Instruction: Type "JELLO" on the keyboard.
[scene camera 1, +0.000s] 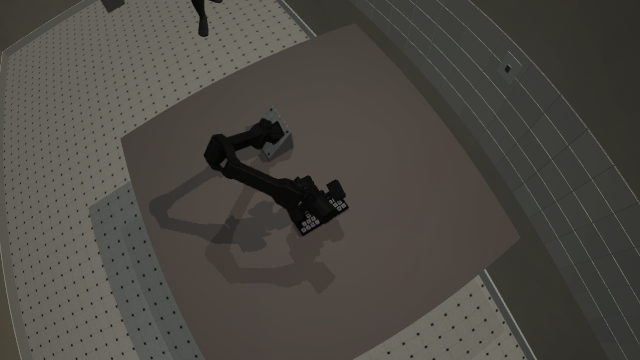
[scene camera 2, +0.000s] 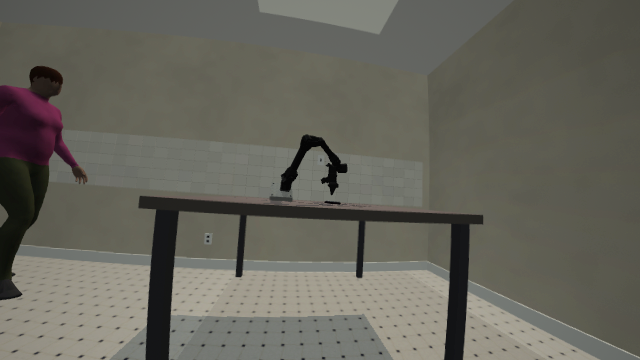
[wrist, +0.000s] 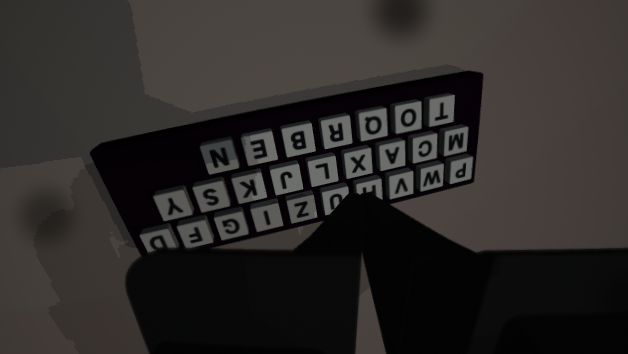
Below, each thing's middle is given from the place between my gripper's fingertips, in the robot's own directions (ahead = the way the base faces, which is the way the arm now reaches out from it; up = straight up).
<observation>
I see the pale key (wrist: 335, 130) 10 mm behind my hand and 40 mm below it. Also, from my hand: black keyboard (wrist: 202, 185) (10 mm to the right, 50 mm below).
</observation>
